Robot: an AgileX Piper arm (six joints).
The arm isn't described. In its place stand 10 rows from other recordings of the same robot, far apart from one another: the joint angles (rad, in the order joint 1, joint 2, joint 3, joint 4, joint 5, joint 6), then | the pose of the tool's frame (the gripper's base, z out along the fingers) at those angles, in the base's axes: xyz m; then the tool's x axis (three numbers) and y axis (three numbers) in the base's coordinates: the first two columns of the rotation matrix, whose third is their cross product.
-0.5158 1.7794 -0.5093 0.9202 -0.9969 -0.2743 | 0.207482 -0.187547 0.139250 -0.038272 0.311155 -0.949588 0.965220 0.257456 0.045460
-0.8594 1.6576 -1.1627 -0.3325 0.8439 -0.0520 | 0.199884 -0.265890 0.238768 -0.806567 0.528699 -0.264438 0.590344 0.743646 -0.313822
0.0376 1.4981 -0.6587 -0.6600 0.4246 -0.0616 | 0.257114 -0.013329 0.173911 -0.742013 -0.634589 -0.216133 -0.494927 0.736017 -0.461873
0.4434 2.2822 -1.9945 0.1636 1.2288 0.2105 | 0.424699 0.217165 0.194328 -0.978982 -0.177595 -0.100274 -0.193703 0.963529 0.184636
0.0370 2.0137 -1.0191 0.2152 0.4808 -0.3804 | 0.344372 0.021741 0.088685 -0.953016 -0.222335 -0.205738 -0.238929 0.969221 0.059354
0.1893 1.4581 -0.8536 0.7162 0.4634 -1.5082 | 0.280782 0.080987 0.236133 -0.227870 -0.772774 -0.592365 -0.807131 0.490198 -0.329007
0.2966 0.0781 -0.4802 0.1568 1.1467 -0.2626 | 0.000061 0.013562 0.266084 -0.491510 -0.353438 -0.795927 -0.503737 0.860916 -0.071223
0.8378 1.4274 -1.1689 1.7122 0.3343 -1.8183 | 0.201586 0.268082 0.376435 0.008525 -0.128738 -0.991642 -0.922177 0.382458 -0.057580
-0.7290 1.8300 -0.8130 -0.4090 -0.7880 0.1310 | 0.287905 -0.222733 0.182199 -0.206475 -0.027734 -0.978059 0.403877 0.908053 -0.111010
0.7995 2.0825 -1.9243 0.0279 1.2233 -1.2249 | 0.310904 0.323223 0.266951 0.443317 -0.888472 -0.118688 -0.879805 -0.405961 -0.247263
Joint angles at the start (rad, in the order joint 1, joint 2, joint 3, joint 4, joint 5, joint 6): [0.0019, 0.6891, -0.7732, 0.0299, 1.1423, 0.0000]
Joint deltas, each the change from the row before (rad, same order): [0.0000, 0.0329, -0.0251, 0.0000, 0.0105, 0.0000]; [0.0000, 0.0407, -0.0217, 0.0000, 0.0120, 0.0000]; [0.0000, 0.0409, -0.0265, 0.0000, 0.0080, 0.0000]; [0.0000, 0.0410, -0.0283, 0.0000, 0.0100, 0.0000]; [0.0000, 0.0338, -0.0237, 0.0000, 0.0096, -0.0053]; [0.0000, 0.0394, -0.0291, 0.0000, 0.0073, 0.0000]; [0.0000, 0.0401, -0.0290, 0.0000, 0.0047, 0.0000]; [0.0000, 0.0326, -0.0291, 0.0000, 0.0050, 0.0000]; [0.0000, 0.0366, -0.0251, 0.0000, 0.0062, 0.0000]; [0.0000, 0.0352, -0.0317, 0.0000, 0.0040, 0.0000]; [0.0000, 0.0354, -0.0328, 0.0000, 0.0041, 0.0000]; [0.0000, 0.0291, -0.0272, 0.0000, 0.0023, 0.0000]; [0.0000, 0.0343, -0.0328, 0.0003, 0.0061, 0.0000]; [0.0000, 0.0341, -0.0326, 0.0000, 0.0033, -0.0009]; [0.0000, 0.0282, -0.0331, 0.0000, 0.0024, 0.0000]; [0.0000, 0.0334, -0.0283, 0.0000, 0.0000, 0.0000]
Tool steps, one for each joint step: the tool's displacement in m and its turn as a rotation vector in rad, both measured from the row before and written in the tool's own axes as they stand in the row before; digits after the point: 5 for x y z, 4 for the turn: [-0.00697, 0.00008, 0.00062, 0.0001, 0.0183, 0.0002]; [-0.00711, 0.00001, 0.00318, 0.0002, 0.0310, 0.0005]; [-0.00840, 0.00005, 0.00223, 0.0002, 0.0224, 0.0004]; [-0.00858, 0.00005, 0.00205, 0.0001, 0.0227, 0.0004]; [-0.00705, 0.00004, 0.00175, 0.0001, 0.0197, -0.0050]; [-0.00886, 0.00001, 0.00189, 0.0000, 0.0176, 0.0003]; [-0.00919, -0.00001, 0.00234, 0.0000, 0.0158, 0.0003]; [-0.00827, 0.00003, 0.00077, 0.0000, 0.0085, 0.0001]; [-0.00802, -0.00003, 0.00295, 0.0000, 0.0177, 0.0003]; [-0.00911, 0.00002, 0.00121, 0.0000, 0.0075, 0.0001]; [-0.00929, 0.00001, 0.00127, 0.0000, 0.0067, 0.0001]; [-0.00776, 0.00001, 0.00120, 0.0000, 0.0042, 0.0001]; [-0.00892, 0.00003, 0.00150, -0.0003, 0.0076, 0.0001]; [-0.00909, 0.00000, 0.00175, 0.0000, 0.0048, -0.0009]; [-0.00845, 0.00003, 0.00016, 0.0000, -0.0025, -0.0001]; [-0.00854, -0.00006, 0.00316, 0.0000, 0.0051, 0.0001]
